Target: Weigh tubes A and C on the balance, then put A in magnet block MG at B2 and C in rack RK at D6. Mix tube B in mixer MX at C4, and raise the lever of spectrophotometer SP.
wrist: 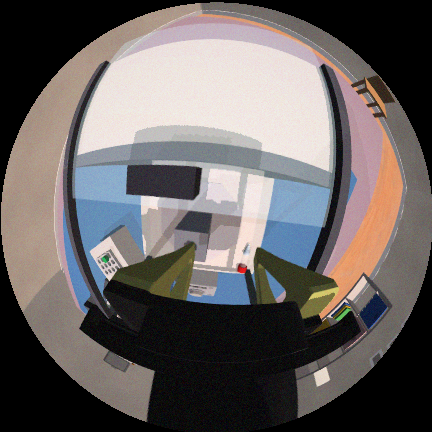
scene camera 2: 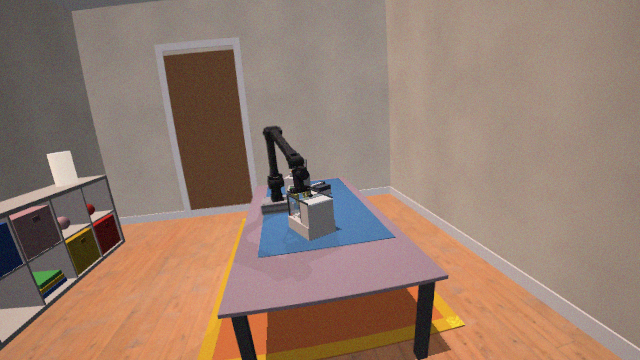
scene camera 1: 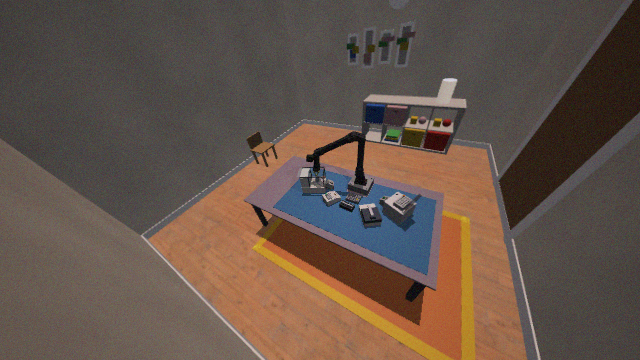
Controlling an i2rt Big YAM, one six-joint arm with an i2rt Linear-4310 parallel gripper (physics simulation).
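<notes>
My gripper points down into the top of the balance. Its olive fingers stand apart with nothing between them. In the wrist view, a small clear tube with a red cap shows inside or beside the balance's right part, close to the right fingertip; its letter and its exact tilt cannot be made out. A grey block shows below the fingers. Two small dark racks or blocks lie mid-table; which is RK or MG cannot be read.
The balance's dark frame posts stand on both sides of my fingers. A white keypad device stands beside the balance. A dark-topped device and a large white device stand farther along the blue mat.
</notes>
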